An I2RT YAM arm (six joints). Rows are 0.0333 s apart.
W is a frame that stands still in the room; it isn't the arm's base.
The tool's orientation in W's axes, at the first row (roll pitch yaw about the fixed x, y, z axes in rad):
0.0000 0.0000 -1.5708
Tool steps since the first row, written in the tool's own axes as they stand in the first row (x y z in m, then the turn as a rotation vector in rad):
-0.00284 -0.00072 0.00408 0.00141 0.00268 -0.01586
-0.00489 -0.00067 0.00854 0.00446 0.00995 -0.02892
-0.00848 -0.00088 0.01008 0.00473 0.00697 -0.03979
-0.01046 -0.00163 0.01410 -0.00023 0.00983 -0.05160
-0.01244 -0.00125 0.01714 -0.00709 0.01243 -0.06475
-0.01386 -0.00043 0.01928 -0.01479 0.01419 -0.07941
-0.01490 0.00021 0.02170 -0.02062 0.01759 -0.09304
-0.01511 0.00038 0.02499 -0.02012 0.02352 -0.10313
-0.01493 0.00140 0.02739 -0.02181 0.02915 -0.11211
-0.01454 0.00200 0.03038 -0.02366 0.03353 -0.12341
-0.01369 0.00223 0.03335 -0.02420 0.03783 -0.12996
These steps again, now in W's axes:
-0.00072 0.00284 0.00408 0.00268 -0.00141 -0.01586
-0.00067 0.00489 0.00854 0.00995 -0.00446 -0.02892
-0.00088 0.00848 0.01008 0.00697 -0.00473 -0.03979
-0.00163 0.01046 0.01410 0.00983 0.00023 -0.05160
-0.00125 0.01244 0.01714 0.01243 0.00709 -0.06475
-0.00043 0.01386 0.01928 0.01419 0.01479 -0.07941
0.00021 0.01490 0.02170 0.01759 0.02062 -0.09304
0.00038 0.01511 0.02499 0.02352 0.02012 -0.10313
0.00140 0.01493 0.02739 0.02915 0.02181 -0.11211
0.00200 0.01454 0.03038 0.03353 0.02366 -0.12341
0.00223 0.01369 0.03335 0.03783 0.02420 -0.12996

